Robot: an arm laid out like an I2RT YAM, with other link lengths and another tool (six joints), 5 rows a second.
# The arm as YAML. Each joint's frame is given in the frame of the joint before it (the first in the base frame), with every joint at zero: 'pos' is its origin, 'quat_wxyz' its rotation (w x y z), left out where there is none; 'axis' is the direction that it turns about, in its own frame. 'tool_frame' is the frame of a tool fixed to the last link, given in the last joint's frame.
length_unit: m
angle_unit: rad
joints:
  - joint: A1
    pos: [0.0, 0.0, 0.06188]
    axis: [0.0, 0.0, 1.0]
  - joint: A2
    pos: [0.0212, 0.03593, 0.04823]
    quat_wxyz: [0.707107, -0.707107, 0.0, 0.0]
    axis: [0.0, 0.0, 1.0]
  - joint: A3
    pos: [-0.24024, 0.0, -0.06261]
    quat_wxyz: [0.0, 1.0, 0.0, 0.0]
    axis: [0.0, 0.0, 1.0]
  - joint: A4
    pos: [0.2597, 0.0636, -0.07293]
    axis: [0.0, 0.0, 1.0]
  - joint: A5
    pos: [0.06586, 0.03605, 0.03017]
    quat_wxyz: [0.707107, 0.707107, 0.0, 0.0]
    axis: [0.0, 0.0, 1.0]
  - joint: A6
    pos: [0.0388, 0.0, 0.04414]
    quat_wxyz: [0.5, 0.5, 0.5, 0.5]
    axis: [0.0, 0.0, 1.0]
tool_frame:
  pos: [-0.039, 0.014, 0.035]
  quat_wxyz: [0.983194, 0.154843, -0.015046, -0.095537]
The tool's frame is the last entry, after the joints.
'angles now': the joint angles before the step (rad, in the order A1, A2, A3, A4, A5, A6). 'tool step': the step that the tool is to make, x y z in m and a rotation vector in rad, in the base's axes. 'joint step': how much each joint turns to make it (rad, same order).
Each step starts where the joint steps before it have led.
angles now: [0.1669 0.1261 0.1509 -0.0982 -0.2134 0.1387]
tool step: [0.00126 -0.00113 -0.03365 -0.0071 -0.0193 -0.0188]
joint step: [0.0000 -0.1229 -0.1454 0.0385 0.0194 -0.0091]
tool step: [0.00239 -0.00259 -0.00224 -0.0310 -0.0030 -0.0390]
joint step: [0.0000 0.0000 0.0000 -0.0073 0.0408 -0.0291]
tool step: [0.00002 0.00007 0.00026 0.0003 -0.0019 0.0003]
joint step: [0.0004 0.0001 0.0000 0.0020 0.0001 0.0000]
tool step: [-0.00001 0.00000 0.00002 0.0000 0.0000 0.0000]
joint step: [0.0000 -0.0001 0.0001 -0.0001 0.0000 0.0000]
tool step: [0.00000 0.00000 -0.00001 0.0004 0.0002 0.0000]
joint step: [-0.0001 0.0000 -0.0001 0.0000 -0.0001 0.0004]
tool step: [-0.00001 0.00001 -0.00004 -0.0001 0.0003 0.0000]
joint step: [0.0001 0.0000 0.0000 -0.0003 0.0001 0.0000]
